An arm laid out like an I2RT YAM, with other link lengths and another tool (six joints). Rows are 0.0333 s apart.
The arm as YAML. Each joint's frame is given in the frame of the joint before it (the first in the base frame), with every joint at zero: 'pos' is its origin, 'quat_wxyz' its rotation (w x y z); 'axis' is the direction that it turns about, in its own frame. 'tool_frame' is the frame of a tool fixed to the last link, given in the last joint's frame.
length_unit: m
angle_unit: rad
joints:
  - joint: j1
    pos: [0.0, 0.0, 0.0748]
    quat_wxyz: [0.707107, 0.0, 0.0, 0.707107]
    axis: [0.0, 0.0, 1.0]
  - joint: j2
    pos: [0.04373, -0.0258, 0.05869]
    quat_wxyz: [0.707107, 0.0, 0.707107, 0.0]
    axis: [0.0, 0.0, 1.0]
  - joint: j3
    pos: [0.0, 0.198, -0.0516]
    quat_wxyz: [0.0, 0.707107, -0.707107, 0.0]
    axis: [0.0, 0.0, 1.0]
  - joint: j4
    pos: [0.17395, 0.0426, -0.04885]
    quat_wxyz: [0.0, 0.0, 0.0, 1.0]
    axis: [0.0, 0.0, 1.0]
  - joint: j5
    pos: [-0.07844, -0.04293, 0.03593]
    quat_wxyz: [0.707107, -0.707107, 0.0, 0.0]
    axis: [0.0, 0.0, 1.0]
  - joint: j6
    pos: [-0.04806, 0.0, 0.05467]
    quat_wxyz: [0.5, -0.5, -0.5, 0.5]
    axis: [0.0, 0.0, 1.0]
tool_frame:
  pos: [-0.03, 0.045, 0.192]
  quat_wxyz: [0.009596, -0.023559, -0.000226, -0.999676]
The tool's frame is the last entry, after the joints.
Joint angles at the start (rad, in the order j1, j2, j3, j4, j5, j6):
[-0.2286, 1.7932, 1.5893, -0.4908, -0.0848, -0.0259]
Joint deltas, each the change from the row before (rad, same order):
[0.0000, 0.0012, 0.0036, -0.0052, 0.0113, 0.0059]
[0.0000, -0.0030, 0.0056, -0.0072, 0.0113, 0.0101]
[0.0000, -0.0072, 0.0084, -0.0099, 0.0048, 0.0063]
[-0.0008, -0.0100, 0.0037, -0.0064, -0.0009, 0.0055]
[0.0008, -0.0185, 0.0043, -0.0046, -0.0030, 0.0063]
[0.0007, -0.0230, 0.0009, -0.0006, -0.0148, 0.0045]
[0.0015, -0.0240, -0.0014, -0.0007, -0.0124, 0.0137]
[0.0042, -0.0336, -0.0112, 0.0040, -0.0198, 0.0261]
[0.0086, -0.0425, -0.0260, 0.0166, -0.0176, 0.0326]
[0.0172, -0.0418, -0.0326, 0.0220, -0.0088, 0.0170]
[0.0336, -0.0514, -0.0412, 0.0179, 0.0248, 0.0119]
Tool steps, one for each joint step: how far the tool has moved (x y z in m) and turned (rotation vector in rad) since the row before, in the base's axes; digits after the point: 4 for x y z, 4 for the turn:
[-0.0011, -0.0028, -0.0004, -0.0019, 0.0038, -0.0124]
[-0.0014, -0.0030, 0.0019, 0.0003, -0.0008, -0.0151]
[-0.0010, -0.0012, 0.0045, 0.0005, -0.0056, -0.0077]
[-0.0010, -0.0002, 0.0047, 0.0031, -0.0079, -0.0036]
[-0.0006, 0.0010, 0.0095, 0.0026, -0.0189, -0.0008]
[-0.0001, 0.0038, 0.0112, 0.0070, -0.0252, 0.0097]
[-0.0010, 0.0035, 0.0104, 0.0132, -0.0244, 0.0035]
[-0.0020, 0.0064, 0.0114, 0.0265, -0.0305, 0.0057]
[-0.0027, 0.0080, 0.0120, 0.0295, -0.0365, 0.0057]
[-0.0023, 0.0107, 0.0105, 0.0127, -0.0322, 0.0160]
[-0.0052, 0.0112, 0.0097, -0.0067, -0.0259, 0.0062]

